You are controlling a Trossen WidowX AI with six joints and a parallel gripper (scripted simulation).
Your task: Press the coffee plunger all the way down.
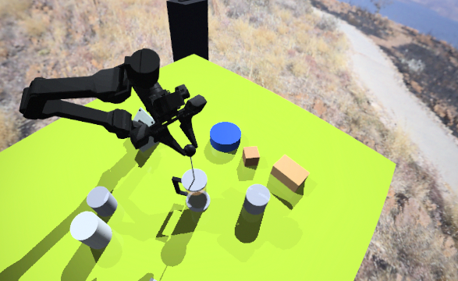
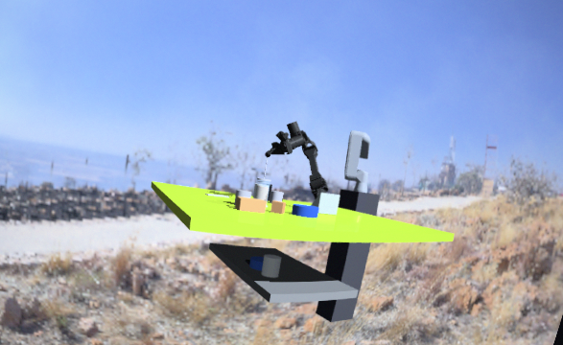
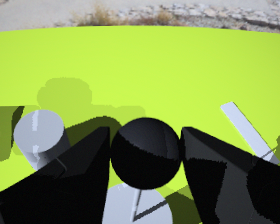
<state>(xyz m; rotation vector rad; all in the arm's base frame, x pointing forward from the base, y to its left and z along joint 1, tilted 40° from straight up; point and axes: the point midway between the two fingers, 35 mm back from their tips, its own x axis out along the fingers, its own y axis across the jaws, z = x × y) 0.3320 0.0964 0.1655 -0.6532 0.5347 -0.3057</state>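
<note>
My gripper tip is now 13 cm above the coffee press, 2 cm past it and 1 cm to the left of it. Round my gripper tip: orange box: 27 cm to the left, 23 cm below, 17 cm ahead; orange cube: 24 cm to the left, 23 cm below, 2 cm ahead.
</note>
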